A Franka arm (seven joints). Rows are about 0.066 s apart.
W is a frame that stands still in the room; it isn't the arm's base.
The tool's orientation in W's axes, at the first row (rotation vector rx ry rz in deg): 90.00 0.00 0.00
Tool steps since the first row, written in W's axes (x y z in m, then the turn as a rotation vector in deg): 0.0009 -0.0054 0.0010 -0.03 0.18 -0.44; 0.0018 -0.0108 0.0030 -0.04 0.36 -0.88; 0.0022 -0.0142 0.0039 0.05 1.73 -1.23; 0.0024 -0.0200 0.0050 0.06 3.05 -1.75; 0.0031 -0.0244 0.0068 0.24 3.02 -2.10; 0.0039 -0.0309 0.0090 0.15 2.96 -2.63; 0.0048 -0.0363 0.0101 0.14 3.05 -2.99; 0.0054 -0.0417 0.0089 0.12 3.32 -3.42; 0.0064 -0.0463 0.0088 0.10 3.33 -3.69; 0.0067 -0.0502 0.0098 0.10 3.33 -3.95
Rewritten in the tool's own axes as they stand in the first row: 0.0009 0.0010 0.0054 -0.03 -0.44 -0.18; 0.0018 0.0030 0.0108 -0.04 -0.88 -0.36; 0.0022 0.0039 0.0142 0.05 -1.23 -1.73; 0.0024 0.0050 0.0200 0.06 -1.75 -3.05; 0.0031 0.0068 0.0244 0.24 -2.10 -3.02; 0.0039 0.0090 0.0309 0.15 -2.63 -2.96; 0.0048 0.0101 0.0363 0.14 -2.99 -3.05; 0.0054 0.0089 0.0417 0.12 -3.42 -3.32; 0.0064 0.0088 0.0463 0.10 -3.69 -3.33; 0.0067 0.0098 0.0502 0.10 -3.95 -3.33
